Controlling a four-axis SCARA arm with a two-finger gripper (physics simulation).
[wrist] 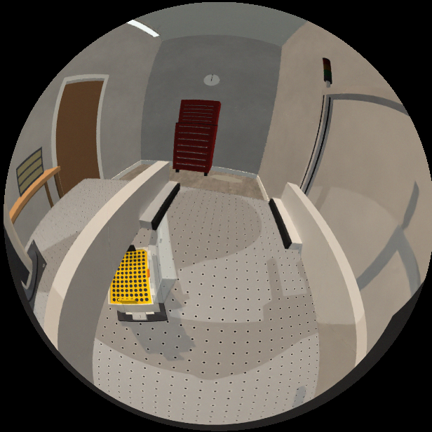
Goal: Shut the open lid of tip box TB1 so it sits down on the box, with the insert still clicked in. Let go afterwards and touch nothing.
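Tip box TB1 (pixel 142 308) stands in a dark base at the lower left of the wrist view, partly hidden by the left finger. Its yellow insert (pixel 131 277), full of dark holes, lies level in the box top; whether it is clicked in I cannot tell. The pale see-through lid (pixel 166 252) is open and stands nearly upright along the box's right side. My gripper (pixel 227 182) is shut to its narrow stand, with a gap still showing between the pads and nothing held. The left fingertip shows just above the lid's upper end; contact cannot be told.
A perforated table top (pixel 230 285) spreads below and around the box. A dark device (pixel 36 270) stands at the far left edge. A red tool cabinet (pixel 196 140) stands on the floor beyond the table.
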